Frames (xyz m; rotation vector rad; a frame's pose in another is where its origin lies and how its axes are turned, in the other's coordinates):
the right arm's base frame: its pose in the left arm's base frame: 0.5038 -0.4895 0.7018 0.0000 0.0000 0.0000
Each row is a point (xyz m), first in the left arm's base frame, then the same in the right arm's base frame.
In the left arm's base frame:
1: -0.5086 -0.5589 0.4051
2: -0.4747 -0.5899 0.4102
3: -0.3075 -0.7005 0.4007
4: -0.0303 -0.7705 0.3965
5: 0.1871 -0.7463 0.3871
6: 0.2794 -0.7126 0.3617
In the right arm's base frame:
1: -1.0124 -0.0694 -0.2967
2: -0.9785 -0.1004 -0.2916
3: -0.8113 -0.2110 -0.3011
4: -0.5341 -0.2810 -0.3053
5: -0.3167 -0.2568 -0.3147
6: -0.2244 -0.2231 -0.3401

